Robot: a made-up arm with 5 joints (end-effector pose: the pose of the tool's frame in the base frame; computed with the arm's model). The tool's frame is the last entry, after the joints. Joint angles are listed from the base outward.
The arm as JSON. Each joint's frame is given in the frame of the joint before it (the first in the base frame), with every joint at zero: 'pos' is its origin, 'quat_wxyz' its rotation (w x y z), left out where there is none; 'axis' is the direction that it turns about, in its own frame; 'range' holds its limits. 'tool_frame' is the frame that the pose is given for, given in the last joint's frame.
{
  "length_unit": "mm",
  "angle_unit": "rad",
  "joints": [
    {
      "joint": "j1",
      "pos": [
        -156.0,
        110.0,
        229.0
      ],
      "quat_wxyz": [
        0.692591,
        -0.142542,
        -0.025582,
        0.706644
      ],
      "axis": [
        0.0,
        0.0,
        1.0
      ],
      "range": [
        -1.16,
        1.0
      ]
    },
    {
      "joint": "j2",
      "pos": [
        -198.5,
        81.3,
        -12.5
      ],
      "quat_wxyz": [
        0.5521,
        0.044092,
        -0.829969,
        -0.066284
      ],
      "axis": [
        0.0,
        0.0,
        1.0
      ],
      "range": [
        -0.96,
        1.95
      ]
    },
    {
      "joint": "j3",
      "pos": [
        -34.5,
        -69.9,
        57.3
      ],
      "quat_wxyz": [
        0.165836,
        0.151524,
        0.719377,
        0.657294
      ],
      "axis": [
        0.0,
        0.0,
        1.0
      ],
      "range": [
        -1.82,
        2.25
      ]
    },
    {
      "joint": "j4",
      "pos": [
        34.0,
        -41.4,
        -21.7
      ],
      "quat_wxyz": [
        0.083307,
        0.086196,
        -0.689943,
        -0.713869
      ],
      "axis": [
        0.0,
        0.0,
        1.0
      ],
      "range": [
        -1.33,
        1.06
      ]
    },
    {
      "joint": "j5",
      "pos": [
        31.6,
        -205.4,
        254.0
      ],
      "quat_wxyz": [
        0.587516,
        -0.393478,
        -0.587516,
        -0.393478
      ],
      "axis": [
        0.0,
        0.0,
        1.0
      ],
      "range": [
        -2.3,
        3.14
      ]
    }
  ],
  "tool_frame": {
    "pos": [
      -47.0,
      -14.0,
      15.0
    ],
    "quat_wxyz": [
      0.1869,
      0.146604,
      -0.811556,
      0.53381
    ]
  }
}
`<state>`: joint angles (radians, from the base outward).
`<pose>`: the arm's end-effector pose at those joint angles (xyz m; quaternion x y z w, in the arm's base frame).
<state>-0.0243 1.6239 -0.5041 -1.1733 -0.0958</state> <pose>0.0440 -0.2634 0.2823 0.3910 0.7481 0.5148 0.1496</pose>
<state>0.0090 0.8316 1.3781 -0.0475 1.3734</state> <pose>-0.0536 -0.2818 0.5193 0.1524 0.1586 -0.7256 0.6520</pose>
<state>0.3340 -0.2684 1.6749 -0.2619 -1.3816</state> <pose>0.1538 -0.0075 0.2009 -0.2325 -0.9582 0.1427 0.0860</pose>
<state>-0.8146 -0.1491 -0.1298 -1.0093 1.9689</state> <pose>-0.4186 -0.1574 -0.1739 -0.1948 -0.8474 0.4881 0.0752</pose>
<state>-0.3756 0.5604 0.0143 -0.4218 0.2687</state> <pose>-0.1180 -0.3681 0.1205 0.6781 0.6882 0.0849 0.2434</pose>
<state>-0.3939 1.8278 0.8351 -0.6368 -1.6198</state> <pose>-0.5123 -0.3022 0.3828 0.3488 0.3131 0.7085 0.5276</pose>
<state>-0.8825 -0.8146 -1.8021 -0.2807 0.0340</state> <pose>-0.2626 0.1596 -0.1174 -0.6966 0.1147 -0.5885 0.3940</pose>
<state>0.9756 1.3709 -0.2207 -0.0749 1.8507</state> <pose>0.3666 -0.0644 0.3895 0.3457 0.5370 -0.0431 0.7683</pose>
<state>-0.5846 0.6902 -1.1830 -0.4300 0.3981</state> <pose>-0.0543 -0.2122 0.0822 0.6242 0.4885 0.5882 0.1607</pose>
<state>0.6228 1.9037 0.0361 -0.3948 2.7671</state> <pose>0.1570 -0.3665 0.4659 0.5213 0.0758 -0.5382 0.6579</pose>
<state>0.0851 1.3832 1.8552 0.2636 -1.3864</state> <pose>-0.1847 -0.0622 0.5333 0.2442 0.7643 0.1068 0.5872</pose>
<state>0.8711 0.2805 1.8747 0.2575 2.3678</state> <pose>0.1260 0.2219 0.3897 -0.2897 -0.4583 -0.2408 0.8050</pose>
